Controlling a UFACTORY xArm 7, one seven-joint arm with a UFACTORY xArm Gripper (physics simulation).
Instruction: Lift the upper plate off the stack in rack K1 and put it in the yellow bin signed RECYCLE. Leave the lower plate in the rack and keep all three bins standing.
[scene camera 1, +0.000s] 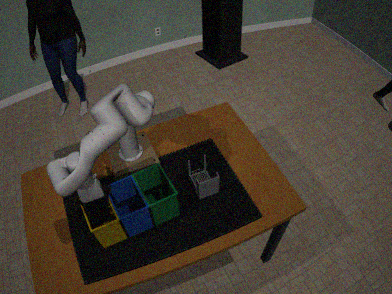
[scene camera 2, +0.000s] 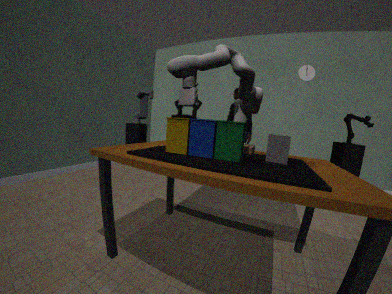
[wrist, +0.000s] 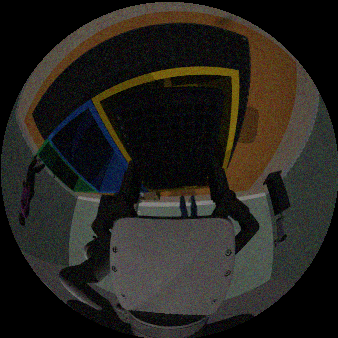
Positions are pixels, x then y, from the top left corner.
Labels:
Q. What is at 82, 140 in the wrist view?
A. A blue bin.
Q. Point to a yellow bin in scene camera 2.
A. At 178, 129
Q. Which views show the blue bin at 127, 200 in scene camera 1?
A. Scene camera 1, scene camera 2 and the wrist view: all of them.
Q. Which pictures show the green bin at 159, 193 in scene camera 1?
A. Scene camera 1, scene camera 2 and the wrist view: all of them.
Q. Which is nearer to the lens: the yellow bin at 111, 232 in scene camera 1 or the blue bin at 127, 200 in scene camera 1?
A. The yellow bin.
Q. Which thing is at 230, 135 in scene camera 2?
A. A green bin.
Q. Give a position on a blue bin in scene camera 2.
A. At 202, 140

